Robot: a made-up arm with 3 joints. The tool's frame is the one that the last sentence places.
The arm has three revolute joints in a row. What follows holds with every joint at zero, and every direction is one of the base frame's.
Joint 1 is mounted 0.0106 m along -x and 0.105 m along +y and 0.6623 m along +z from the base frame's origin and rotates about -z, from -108.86 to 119.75 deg.
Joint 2 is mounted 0.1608 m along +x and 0.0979 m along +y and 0.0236 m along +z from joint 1 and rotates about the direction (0.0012, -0.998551, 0.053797), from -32.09 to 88.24 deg.
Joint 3 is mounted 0.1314 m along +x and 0.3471 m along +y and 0.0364 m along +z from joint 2 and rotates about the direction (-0.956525, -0.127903, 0.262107), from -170.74 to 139.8 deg.
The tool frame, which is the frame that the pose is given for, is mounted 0.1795 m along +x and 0.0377 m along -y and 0.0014 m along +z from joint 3; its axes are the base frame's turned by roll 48.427, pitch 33.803 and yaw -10.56 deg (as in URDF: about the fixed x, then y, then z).
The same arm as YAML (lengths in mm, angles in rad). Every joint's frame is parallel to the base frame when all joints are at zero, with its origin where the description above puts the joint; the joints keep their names.
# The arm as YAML. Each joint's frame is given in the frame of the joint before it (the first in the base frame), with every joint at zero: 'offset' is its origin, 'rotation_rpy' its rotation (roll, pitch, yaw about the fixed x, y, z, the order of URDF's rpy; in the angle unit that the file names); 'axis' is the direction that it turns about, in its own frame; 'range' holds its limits. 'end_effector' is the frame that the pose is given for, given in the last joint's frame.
length_unit: mm
angle_unit: rad
chain:
  - id: joint 1
    offset: [-10.6, 105.0, 662.3]
    rotation_rpy: [0.0, 0.0, 0.0]
    axis: [0.0, 0.0, -1.0]
    range: [-1.9, 2.09]
  - id: joint 2
    offset: [160.8, 97.9, 23.6]
    rotation_rpy: [0.0, 0.0, 0.0]
    axis: [0.0012, -0.998551, 0.053797]
    range: [-0.5601, 1.5401]
  - id: joint 3
    offset: [131.4, 347.1, 36.4]
    rotation_rpy: [0.0, 0.0, 0.0]
    axis: [-0.956525, -0.127903, 0.262107]
    range: [-2.98, 2.44]
end_effector:
  offset: [179.5, -37.7, 1.4]
  rotation_rpy: [0.8452, 0.59, -0.1843]

